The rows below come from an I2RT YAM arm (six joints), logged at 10 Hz.
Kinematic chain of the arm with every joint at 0, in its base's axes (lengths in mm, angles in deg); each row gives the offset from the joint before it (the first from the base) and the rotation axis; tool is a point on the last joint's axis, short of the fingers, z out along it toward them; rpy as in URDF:
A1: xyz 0 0 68 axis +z
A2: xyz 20 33.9 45.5 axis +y
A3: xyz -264 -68.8 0 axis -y
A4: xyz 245 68.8 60 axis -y
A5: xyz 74 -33.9 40.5 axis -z
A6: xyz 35.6 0 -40.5 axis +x
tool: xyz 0 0 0 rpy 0 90 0
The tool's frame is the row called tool.
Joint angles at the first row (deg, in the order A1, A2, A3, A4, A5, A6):
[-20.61 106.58 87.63 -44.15 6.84 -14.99]
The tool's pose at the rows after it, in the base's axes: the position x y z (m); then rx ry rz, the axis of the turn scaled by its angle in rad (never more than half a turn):
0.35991 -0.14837 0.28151 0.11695 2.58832 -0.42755
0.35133 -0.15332 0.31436 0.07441 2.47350 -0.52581
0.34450 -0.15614 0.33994 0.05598 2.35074 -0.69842
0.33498 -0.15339 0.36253 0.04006 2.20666 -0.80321
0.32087 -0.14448 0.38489 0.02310 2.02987 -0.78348
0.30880 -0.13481 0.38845 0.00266 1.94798 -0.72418
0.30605 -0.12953 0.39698 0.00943 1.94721 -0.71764
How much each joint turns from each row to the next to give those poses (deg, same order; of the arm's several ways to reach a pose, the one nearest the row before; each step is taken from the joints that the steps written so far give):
[-1.14 -4.44 0.82 2.07 0.28 -3.79]
[-1.07 -3.55 1.27 2.55 1.09 -3.71]
[-0.36 -3.14 -0.35 5.47 4.65 -3.96]
[-0.02 -3.96 -2.17 7.04 1.86 -2.97]
[0.08 -5.14 -3.52 7.82 -3.54 0.04]
[0.33 -3.94 -4.31 4.28 -3.63 1.25]
[0.72 -0.59 1.50 -2.13 0.61 0.68]

